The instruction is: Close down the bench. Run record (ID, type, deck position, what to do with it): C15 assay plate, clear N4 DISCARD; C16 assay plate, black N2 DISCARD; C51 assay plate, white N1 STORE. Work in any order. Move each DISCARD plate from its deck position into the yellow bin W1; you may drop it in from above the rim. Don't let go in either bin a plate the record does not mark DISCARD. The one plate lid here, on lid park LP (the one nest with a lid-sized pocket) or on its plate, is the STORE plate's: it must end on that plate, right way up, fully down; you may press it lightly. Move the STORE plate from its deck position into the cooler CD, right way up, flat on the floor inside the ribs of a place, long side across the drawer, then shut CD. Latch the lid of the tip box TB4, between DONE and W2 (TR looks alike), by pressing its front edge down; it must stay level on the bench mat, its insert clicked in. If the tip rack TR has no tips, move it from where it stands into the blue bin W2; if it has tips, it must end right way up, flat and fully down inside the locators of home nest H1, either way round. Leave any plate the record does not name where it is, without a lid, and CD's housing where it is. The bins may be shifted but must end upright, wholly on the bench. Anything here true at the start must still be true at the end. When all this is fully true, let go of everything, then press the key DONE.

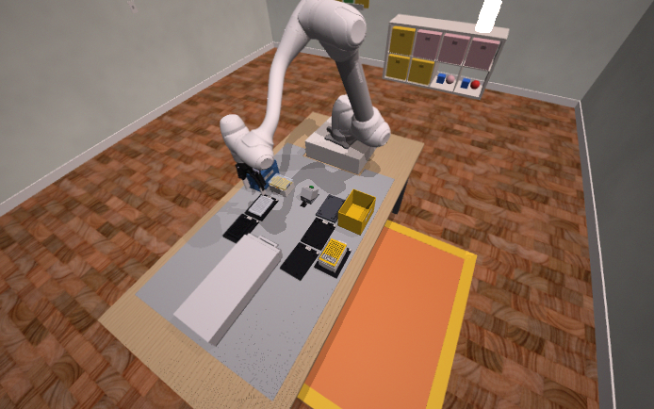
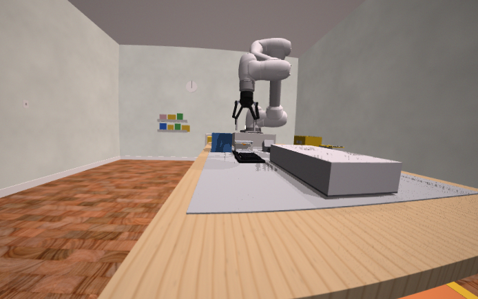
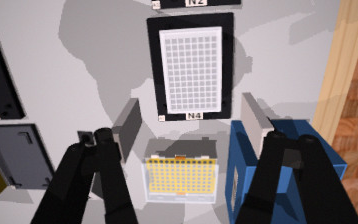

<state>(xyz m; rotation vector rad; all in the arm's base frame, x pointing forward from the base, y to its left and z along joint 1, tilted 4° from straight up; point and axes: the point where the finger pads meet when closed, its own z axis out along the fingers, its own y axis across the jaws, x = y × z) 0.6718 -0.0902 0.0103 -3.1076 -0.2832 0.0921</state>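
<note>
My hand is 15 cm above the pale plate. Also, from my hand: black nest N4: 16 cm below; then tip box TB4: 17 cm behind, 1 cm to the right, 12 cm below; then black assay plate: 17 cm ahead, 2 cm to the left, 15 cm below.
</note>
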